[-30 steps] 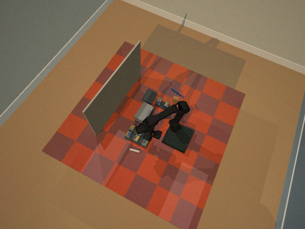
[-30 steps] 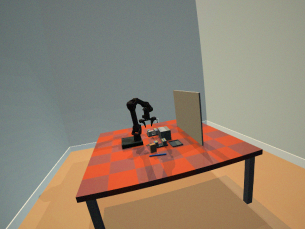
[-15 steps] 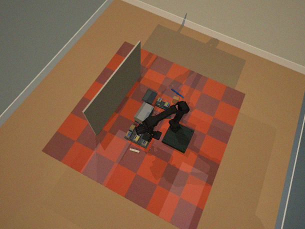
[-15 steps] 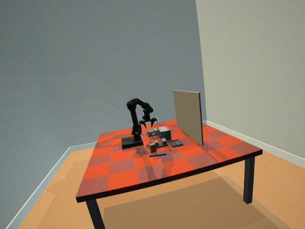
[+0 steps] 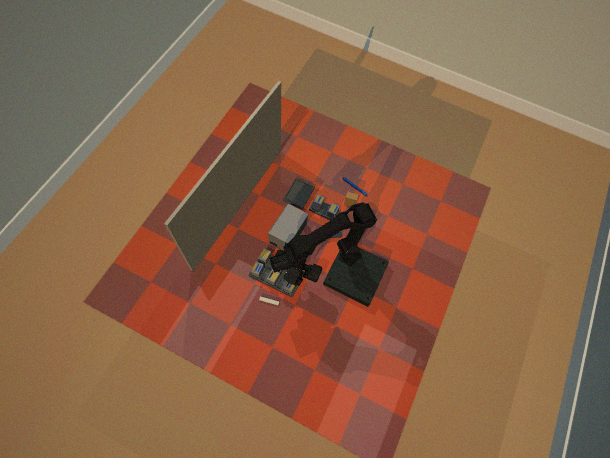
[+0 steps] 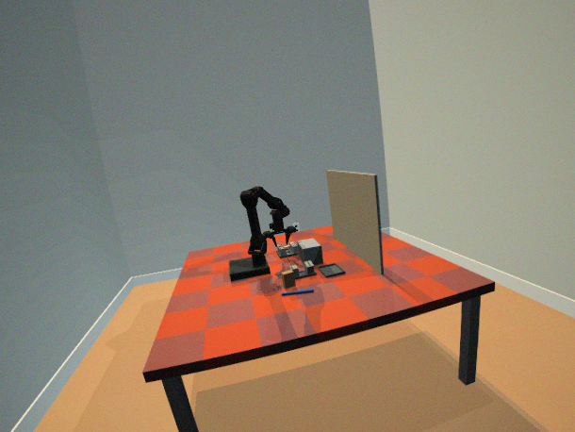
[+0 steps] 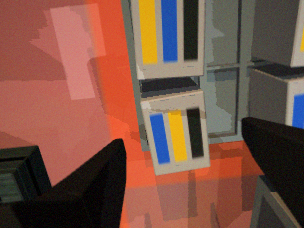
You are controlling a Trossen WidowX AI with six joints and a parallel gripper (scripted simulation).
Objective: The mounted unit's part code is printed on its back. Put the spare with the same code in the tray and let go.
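Right now my gripper tip is 1 cm to the left of the tan spare block and 2 cm above it. The rest, counted from my gripper tip: grey tray 20 cm ahead, 34 cm to the right, 6 cm below; brown box 2 cm behind, 43 cm to the right, 3 cm below; grey mounted unit 14 cm ahead, 14 cm to the right, 1 cm below.
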